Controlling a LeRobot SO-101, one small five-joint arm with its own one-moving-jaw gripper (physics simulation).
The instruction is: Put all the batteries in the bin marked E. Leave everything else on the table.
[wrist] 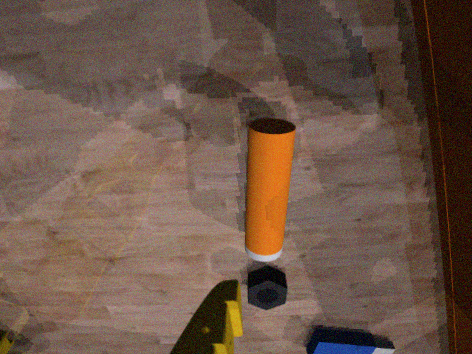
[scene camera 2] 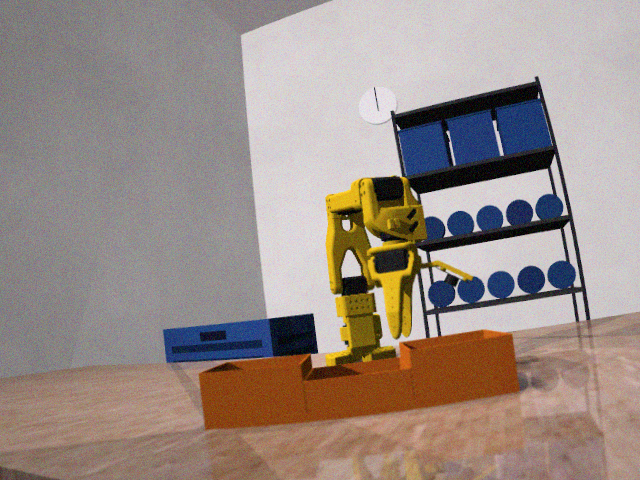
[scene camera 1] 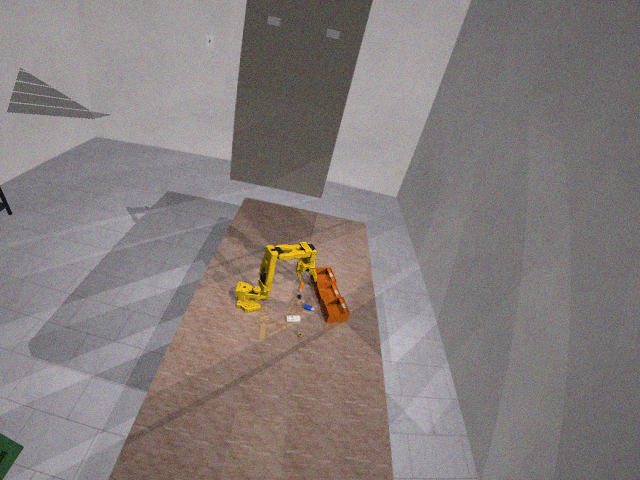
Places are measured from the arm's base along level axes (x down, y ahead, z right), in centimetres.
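Where they show: hand, tool point: [wrist: 240,299] [scene camera 2: 406,332] [scene camera 1: 300,279]; arm's base, link origin: [scene camera 1: 255,301].
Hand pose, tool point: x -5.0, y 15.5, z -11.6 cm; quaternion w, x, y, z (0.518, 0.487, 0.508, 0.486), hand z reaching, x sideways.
Observation:
Each offset is from my tool point to the top centre of the thing.
The orange battery {dx +3.6, dy +0.9, dz +0.0 cm} [scene camera 1: 301,286] [wrist: 267,192], with a white band at one end, lies on the table beside the bins. The three-part orange bin unit {dx +0.3, dy +12.1, dz +1.9 cm} [scene camera 1: 337,315] [scene camera 2: 356,395] stands to its right in scene camera 1; the labels are too small to read, so I cannot tell which bin is E. My gripper [scene camera 1: 307,279] [scene camera 2: 402,336] is open and empty, pointing down above the table between the battery and the far end of the bins. In the wrist view, one notched jaw shows at the bottom, left of the battery's line.
A black hex nut {dx +4.1, dy +0.9, dz +4.9 cm} [scene camera 1: 299,297] [wrist: 267,287] lies close to the battery's white end. A blue USB stick {dx +4.2, dy +5.1, dz +9.7 cm} [scene camera 1: 308,307] [wrist: 345,347] lies past it. A white domino {dx +4.3, dy -0.2, dz +16.3 cm} [scene camera 1: 293,318] and a small yellowish item {dx +4.1, dy +2.9, dz +22.9 cm} [scene camera 1: 300,334] lie nearer the front. The bin wall runs along the wrist view's right edge.

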